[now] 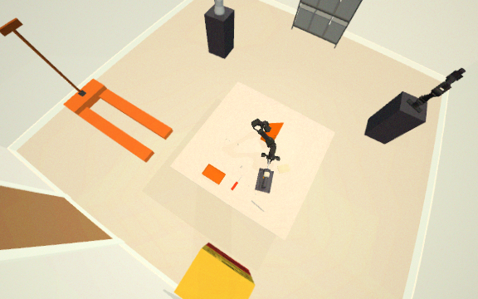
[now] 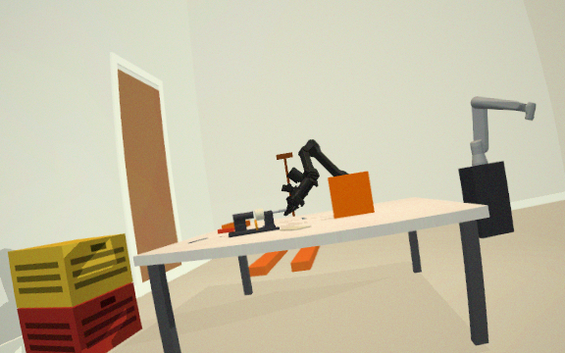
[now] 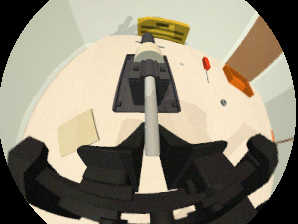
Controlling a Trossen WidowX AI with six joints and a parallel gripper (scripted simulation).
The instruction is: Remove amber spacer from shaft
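Right now my gripper tip is 50 mm short of the grey shaft, 10 mm to the right of it and 20 mm below it. Round my gripper tip: beige card (50 mm behind, 160 mm to the left, 50 mm below); then white spacer (120 mm ahead, 30 mm to the left, 20 mm above); then dark shaft fixture (160 mm ahead, 40 mm to the left, 10 mm below).
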